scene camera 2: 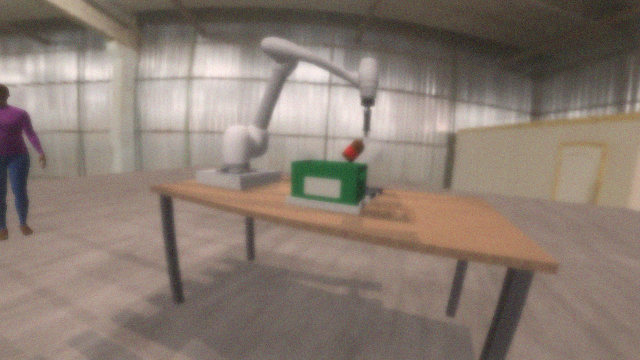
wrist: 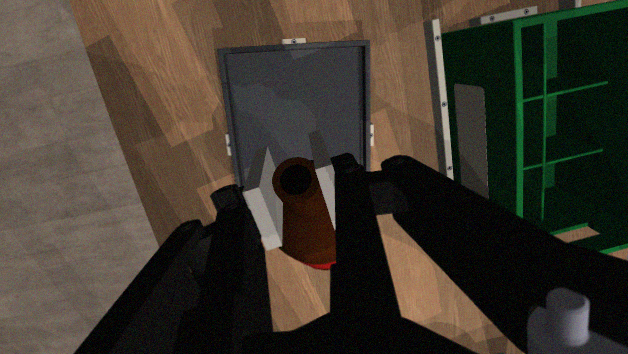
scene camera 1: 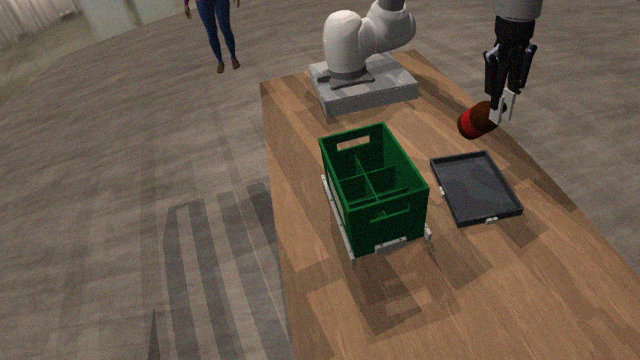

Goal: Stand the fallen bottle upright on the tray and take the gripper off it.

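Where they show: gripper, fingertip midpoint: (scene camera 2: 366, 144) (wrist: 295, 161) (scene camera 1: 499, 119); arm's base, origin of the base link: (scene camera 2: 236, 171) (scene camera 1: 348, 77).
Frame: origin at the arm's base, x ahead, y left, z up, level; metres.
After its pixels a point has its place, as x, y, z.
Note:
The brown bottle (scene camera 1: 479, 120) {0.696, 0.154, 0.181} (scene camera 2: 354, 150) {0.673, 0.149, 0.156} (wrist: 309, 225) {0.686, 0.190, 0.212} with a red label is off the tray, in the air and tilted, its neck end up between the fingers and its base low, toward the robot base's side. My gripper (scene camera 1: 502, 107) {0.722, 0.192, 0.192} (scene camera 2: 366, 135) {0.722, 0.192, 0.192} (wrist: 295, 161) {0.722, 0.192, 0.192} is shut on the bottle's neck. The fingers hide part of the neck in scene camera 1. The dark grey tray (scene camera 1: 490, 218) {0.805, 0.170, -0.055} (wrist: 294, 48) {0.798, 0.176, -0.046} lies flat on the table, below and to one side of the bottle. The bottle's mouth faces the wrist camera. The tray is mostly hidden behind the crate in scene camera 2.
A green crate (scene camera 1: 390, 227) {0.788, -0.104, 0.009} (scene camera 2: 352, 186) {0.777, -0.198, 0.029} (wrist: 518, 120) {0.696, -0.018, 0.104} with inner dividers stands beside the tray on the wooden table (scene camera 1: 500, 300) {1.012, 0.086, -0.072} (scene camera 2: 450, 225) {1.132, -0.173, -0.072}. Light brackets (scene camera 1: 391, 245) {0.800, -0.105, -0.047} (wrist: 443, 104) {0.694, -0.009, -0.042} edge the crate. The robot's grey base block (scene camera 1: 372, 100) {0.162, 0.050, -0.038} (scene camera 2: 250, 180) {0.163, -0.057, -0.029} stands at the table's far end. A person (scene camera 1: 216, 25) (scene camera 2: 17, 145) stands on the floor.

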